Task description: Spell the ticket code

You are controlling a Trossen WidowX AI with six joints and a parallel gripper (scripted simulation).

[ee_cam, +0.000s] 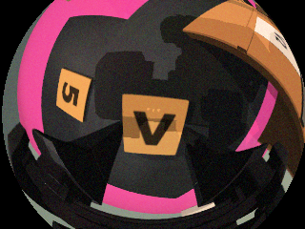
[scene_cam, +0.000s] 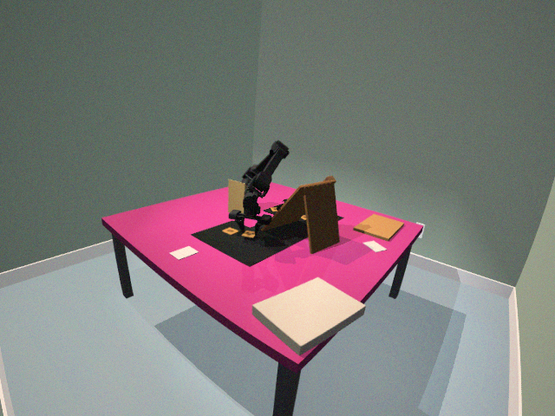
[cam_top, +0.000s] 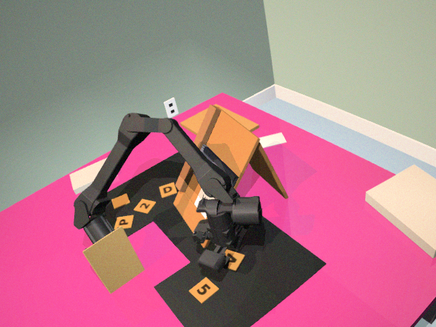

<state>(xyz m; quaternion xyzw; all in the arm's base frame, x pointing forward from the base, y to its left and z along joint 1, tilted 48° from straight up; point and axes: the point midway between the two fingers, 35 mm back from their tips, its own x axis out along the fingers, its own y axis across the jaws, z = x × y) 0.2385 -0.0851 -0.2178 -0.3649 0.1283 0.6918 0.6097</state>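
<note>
Right now the white ticket is 180 mm to the left of my gripper tip, 70 mm ahead of it and 70 mm above it. From my gripper tip the other things lie so: white block (730 mm to the left, 100 mm behind, 10 mm below); then orange flat panel (580 mm to the left, 440 mm ahead, 10 mm below); then black mat (210 mm to the left, 30 mm behind, 20 mm below).
</note>
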